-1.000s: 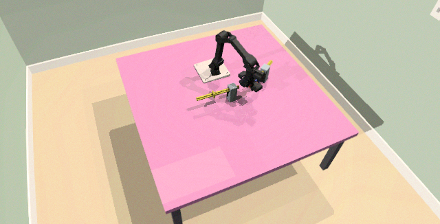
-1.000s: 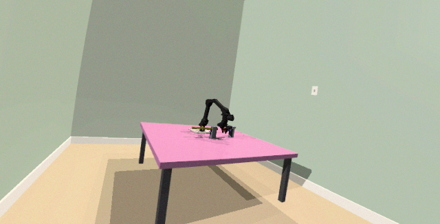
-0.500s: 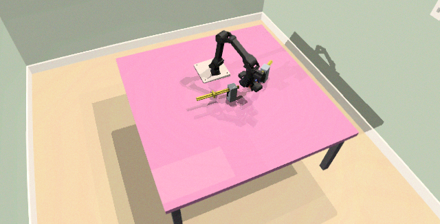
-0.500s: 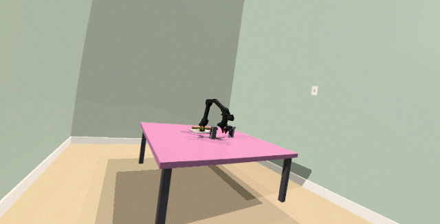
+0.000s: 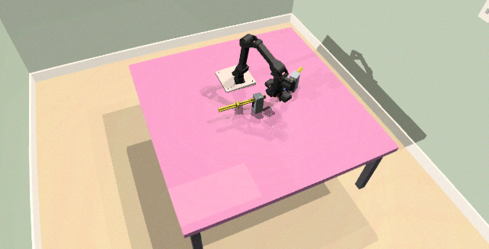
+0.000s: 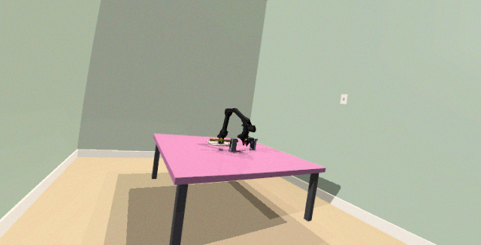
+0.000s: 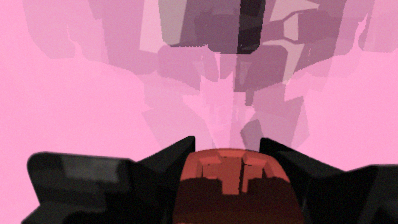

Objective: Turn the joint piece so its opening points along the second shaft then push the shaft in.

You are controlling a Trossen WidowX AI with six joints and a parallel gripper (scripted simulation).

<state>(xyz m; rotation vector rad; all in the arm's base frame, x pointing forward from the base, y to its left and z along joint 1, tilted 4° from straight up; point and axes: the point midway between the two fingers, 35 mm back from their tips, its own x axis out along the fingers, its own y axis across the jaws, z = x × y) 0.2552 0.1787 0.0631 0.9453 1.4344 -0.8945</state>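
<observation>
Right now my gripper tip is 40 mm below the red square joint piece and 10 mm to the right of it.
</observation>
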